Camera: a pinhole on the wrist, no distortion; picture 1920 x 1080 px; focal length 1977.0 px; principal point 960.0 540.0 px. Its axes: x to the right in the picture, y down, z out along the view. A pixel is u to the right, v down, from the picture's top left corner.
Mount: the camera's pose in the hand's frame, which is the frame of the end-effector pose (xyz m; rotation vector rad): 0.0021 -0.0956 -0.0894 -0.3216 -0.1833 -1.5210
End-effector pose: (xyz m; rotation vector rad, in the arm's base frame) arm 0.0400 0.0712 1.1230 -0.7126 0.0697 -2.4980
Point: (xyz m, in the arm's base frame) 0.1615 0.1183 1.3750
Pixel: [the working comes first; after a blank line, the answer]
In the camera's frame: 0.0548 -0.0264 0.3724

1251 400
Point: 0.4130 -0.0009 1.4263
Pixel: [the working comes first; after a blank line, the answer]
In the camera's frame: -0.1019 -0.1317 0.5833

615 94
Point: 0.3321 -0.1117 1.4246
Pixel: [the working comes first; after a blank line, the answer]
In the camera's frame: -0.1661 -0.0125 0.5608

374 496
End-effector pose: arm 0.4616 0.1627 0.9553 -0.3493 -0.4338 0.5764
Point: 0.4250 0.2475 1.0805
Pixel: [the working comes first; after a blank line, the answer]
In the camera's frame: -0.0425 0.0378 0.2619

639 825
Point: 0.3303 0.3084 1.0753
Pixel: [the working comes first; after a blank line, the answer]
In the camera's frame: -0.1147 -0.0022 0.3385

290 527
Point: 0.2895 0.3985 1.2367
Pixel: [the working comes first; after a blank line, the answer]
In the camera's frame: -0.0744 0.0513 0.5156

675 737
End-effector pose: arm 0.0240 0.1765 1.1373 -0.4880 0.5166 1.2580
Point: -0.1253 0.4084 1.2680
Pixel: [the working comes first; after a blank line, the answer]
In the camera's frame: -0.1687 0.0359 0.3974

121 719
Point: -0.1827 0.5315 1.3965
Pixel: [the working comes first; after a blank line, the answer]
In the camera's frame: -0.1876 0.0234 0.5830

324 619
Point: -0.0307 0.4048 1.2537
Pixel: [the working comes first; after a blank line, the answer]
In the camera's frame: -0.0819 0.0618 0.3664

518 873
